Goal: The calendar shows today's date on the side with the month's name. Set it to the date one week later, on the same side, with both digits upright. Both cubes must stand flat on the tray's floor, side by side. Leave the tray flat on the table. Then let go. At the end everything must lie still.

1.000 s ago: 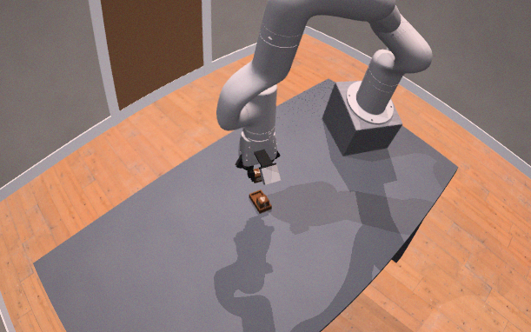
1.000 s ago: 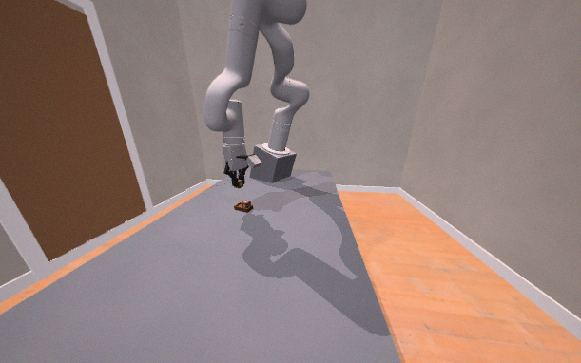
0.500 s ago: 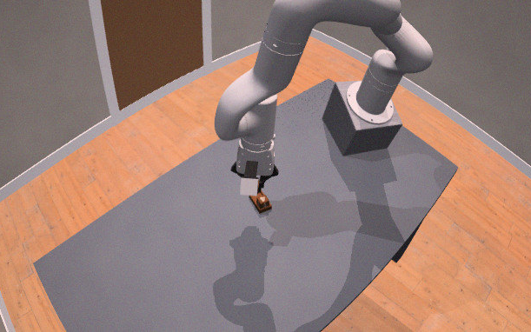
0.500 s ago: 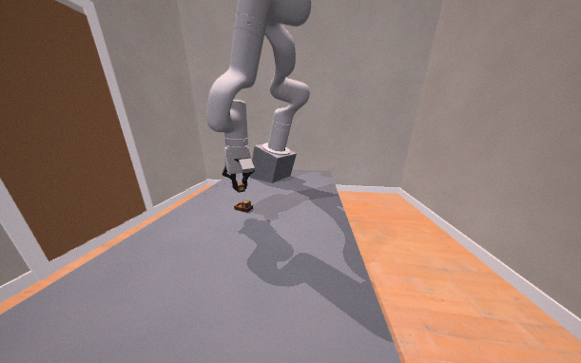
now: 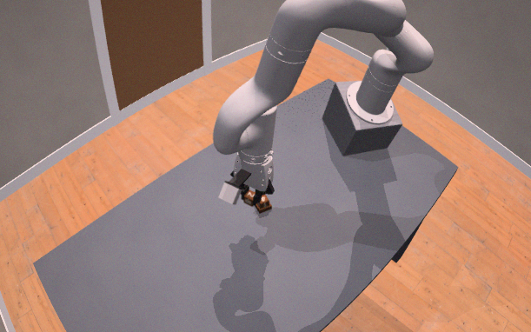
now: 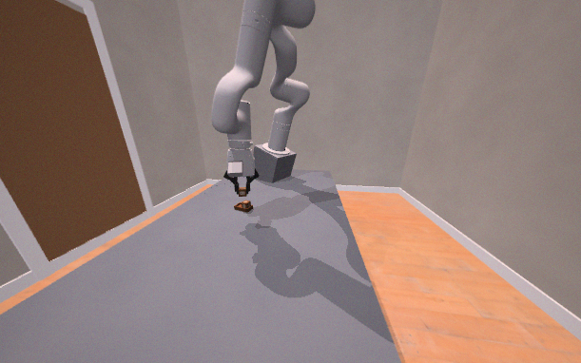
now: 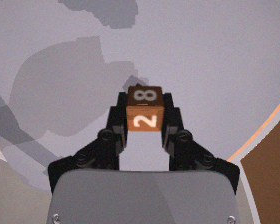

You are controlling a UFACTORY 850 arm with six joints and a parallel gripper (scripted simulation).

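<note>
Now: hand 70 mm past the brown wooden calendar tray, 40 mm to the left of it and 120 mm above it. Also, from my hand: number cube: 10 mm below.
</note>
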